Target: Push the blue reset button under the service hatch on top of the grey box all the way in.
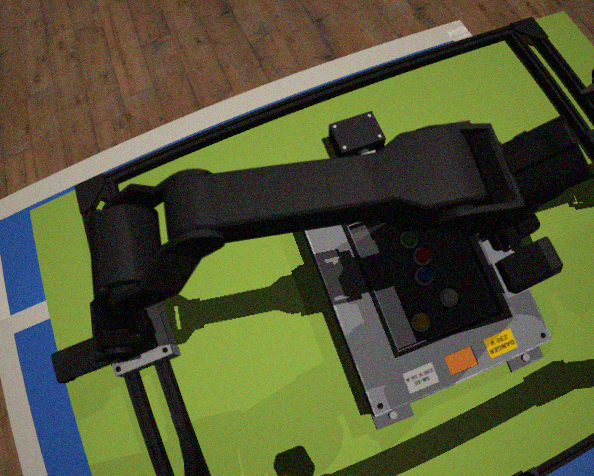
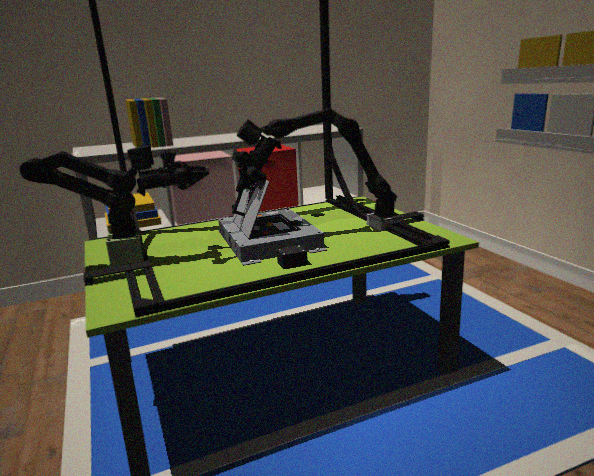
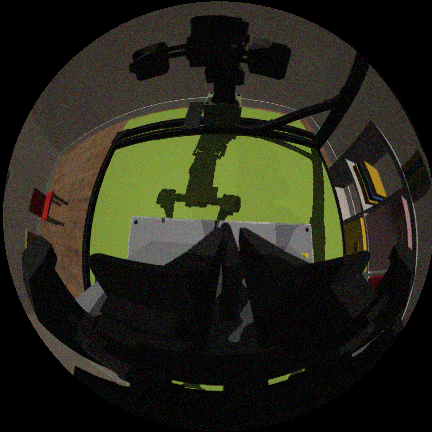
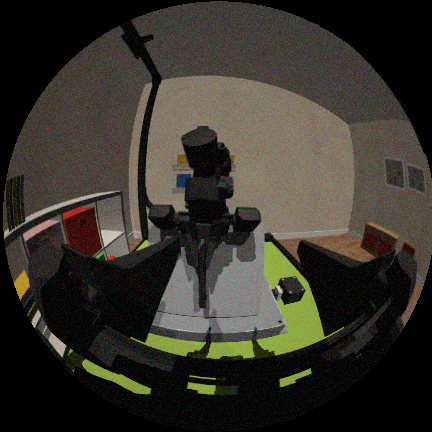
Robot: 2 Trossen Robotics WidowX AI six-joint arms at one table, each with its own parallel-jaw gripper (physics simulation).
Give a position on a service hatch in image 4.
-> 232,284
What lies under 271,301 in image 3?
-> The left gripper.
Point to a service hatch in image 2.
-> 248,202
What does the right gripper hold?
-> Nothing.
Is the right gripper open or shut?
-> Open.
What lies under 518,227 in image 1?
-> The left gripper.
